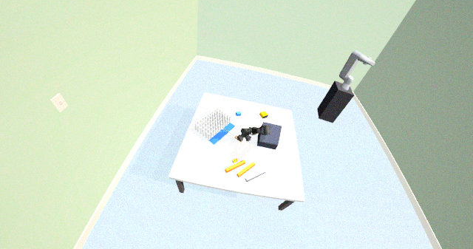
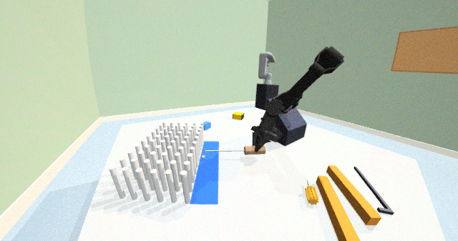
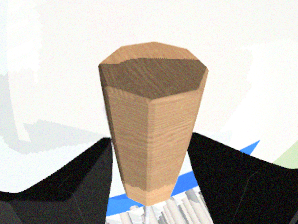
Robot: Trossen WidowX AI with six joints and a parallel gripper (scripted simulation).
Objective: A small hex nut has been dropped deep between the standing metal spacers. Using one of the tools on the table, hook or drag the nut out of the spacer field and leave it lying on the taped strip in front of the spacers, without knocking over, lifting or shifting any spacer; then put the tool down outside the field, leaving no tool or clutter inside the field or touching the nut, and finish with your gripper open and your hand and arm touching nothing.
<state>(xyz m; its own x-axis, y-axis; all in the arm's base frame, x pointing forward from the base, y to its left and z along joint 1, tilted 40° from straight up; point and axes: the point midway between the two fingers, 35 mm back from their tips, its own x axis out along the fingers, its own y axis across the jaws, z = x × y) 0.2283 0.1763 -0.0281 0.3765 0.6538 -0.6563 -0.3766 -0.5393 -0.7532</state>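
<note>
The blue block is 10 cm ahead of my gripper tip, 40 cm to the right of it and 2 cm below it. The rest, counted from my gripper tip: blue taped strip 19 cm ahead, 4 cm to the right, 4 cm below; yellow brush-like tool 4 cm behind, 26 cm to the left, 2 cm below; hex nut 20 cm ahead, 9 cm to the right, 4 cm below.
</note>
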